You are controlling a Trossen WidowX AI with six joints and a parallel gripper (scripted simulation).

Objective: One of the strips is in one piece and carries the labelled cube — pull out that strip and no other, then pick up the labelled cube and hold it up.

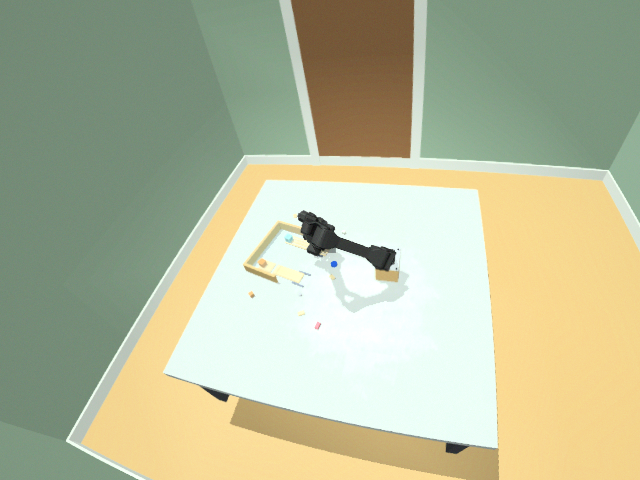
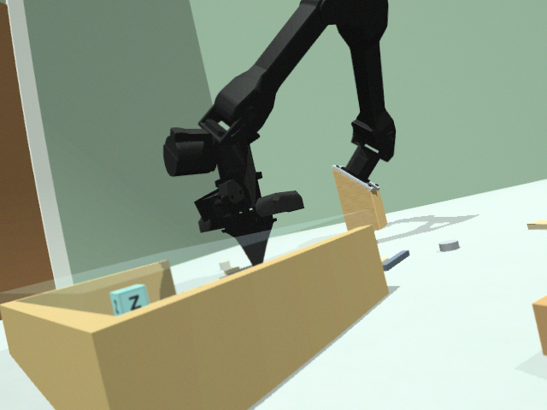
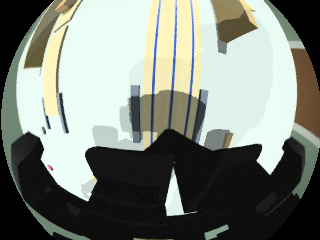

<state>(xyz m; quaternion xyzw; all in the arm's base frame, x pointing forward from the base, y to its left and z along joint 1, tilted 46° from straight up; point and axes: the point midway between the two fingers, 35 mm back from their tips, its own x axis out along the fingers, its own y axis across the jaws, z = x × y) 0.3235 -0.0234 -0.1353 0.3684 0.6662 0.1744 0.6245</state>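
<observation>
The blue disc is 80 mm to the left of my gripper tip and 70 mm behind it. Round my gripper tip: labelled cube: 190 mm ahead, 50 mm to the right, 20 mm above; then grey puck: 260 mm to the left, 50 mm ahead; then tan strip: 90 mm ahead, 30 mm to the right.
</observation>
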